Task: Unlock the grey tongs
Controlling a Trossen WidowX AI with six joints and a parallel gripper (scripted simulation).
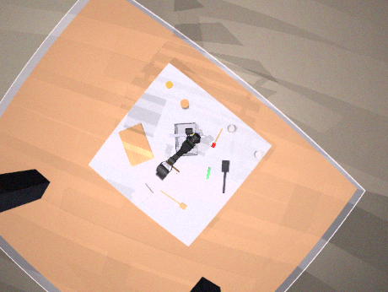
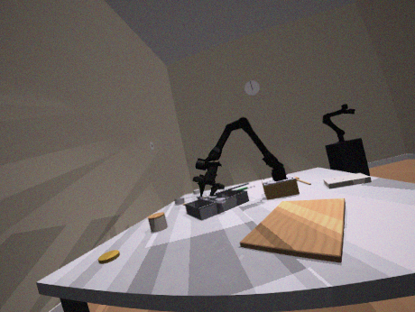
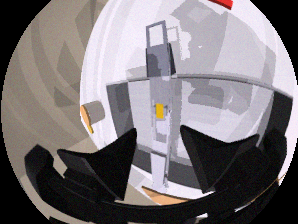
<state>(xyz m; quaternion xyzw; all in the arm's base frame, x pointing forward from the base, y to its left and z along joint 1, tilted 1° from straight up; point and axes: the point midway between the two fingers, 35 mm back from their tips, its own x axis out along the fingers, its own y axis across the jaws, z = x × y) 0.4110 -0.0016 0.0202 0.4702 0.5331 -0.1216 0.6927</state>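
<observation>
Right now the yellow lock piece is 1 cm ahead of my gripper tip and 2 cm to the right of it. The rest, counted from my gripper tip: roasting tin: 6 cm behind, 4 cm below; black spatula: 11 cm behind, 49 cm to the right, 7 cm below; red-tipped brush: 10 cm ahead, 23 cm to the right, 6 cm below.
</observation>
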